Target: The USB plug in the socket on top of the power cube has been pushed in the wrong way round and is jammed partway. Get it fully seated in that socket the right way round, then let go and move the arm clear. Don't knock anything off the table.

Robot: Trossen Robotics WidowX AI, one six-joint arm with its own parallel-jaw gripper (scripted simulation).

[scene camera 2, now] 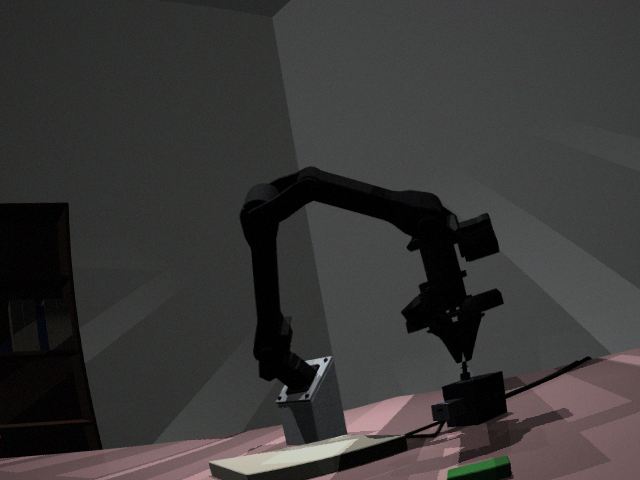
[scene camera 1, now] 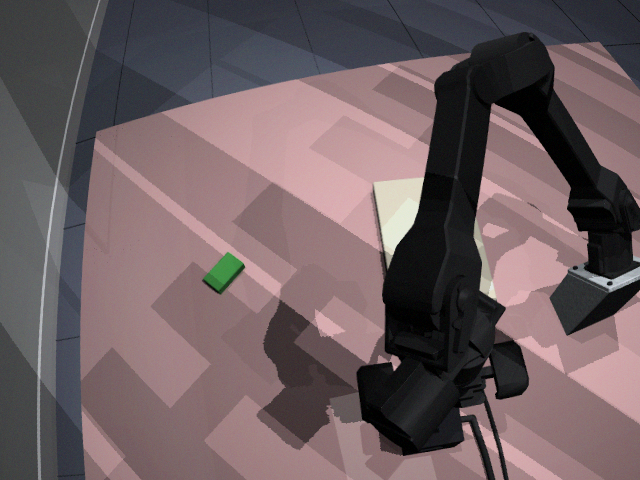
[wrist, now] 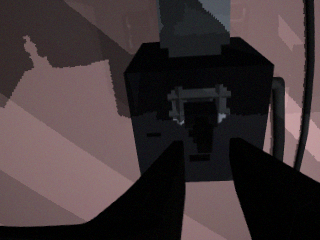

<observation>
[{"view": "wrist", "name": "my gripper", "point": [206, 148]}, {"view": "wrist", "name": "USB plug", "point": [199, 114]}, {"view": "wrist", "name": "power cube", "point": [242, 69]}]
</observation>
